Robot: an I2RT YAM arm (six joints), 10 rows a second.
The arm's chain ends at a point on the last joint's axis. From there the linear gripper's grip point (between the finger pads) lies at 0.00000 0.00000 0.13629 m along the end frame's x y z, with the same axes.
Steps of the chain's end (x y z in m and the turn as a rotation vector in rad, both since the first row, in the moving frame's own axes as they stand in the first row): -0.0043 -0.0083 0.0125 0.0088 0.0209 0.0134; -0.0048 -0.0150 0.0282 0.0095 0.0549 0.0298; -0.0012 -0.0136 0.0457 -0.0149 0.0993 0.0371; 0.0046 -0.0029 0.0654 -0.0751 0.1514 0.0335; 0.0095 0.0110 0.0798 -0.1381 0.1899 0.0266; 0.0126 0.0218 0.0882 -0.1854 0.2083 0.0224; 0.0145 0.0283 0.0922 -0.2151 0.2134 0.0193
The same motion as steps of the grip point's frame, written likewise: -0.0014 -0.0095 0.0125 0.0088 0.0209 0.0134; 0.0027 -0.0162 0.0280 0.0095 0.0549 0.0298; 0.0123 -0.0113 0.0450 -0.0149 0.0993 0.0371; 0.0250 0.0076 0.0635 -0.0751 0.1514 0.0335; 0.0349 0.0300 0.0761 -0.1381 0.1899 0.0266; 0.0403 0.0471 0.0829 -0.1854 0.2083 0.0224; 0.0429 0.0574 0.0860 -0.2151 0.2134 0.0193
